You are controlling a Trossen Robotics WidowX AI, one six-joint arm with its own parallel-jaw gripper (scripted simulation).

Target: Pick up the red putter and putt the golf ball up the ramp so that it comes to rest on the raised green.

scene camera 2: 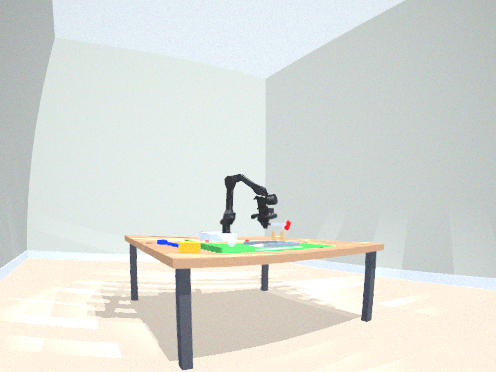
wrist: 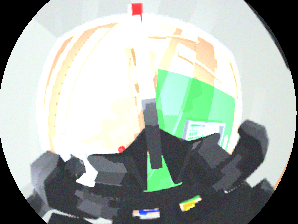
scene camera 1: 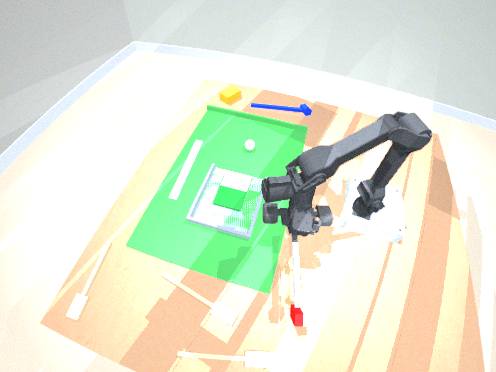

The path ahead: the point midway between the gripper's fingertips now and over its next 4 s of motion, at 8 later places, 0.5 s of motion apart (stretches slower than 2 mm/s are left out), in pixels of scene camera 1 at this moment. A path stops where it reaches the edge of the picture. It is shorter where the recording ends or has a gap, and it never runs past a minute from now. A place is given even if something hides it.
The gripper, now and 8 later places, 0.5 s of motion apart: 292,233; 290,222; 280,198; 279,175; 285,154; 296,137; 309,127; 308,132; 307,136
